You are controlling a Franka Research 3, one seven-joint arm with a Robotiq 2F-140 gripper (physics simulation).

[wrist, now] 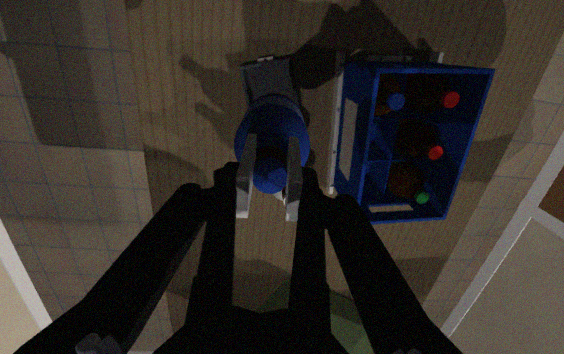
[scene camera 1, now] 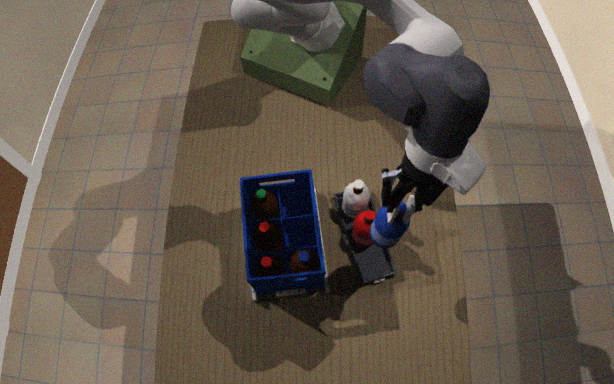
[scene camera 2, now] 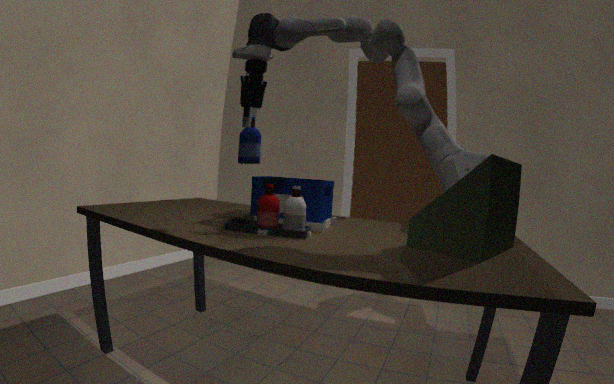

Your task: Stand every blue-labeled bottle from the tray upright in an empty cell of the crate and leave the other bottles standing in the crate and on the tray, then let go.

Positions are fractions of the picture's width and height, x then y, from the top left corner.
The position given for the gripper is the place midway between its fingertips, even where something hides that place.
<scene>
The gripper shows in the wrist view (0.48,0.43), in scene camera 1 (0.65,0.57) and in scene camera 2 (0.40,0.33).
</scene>
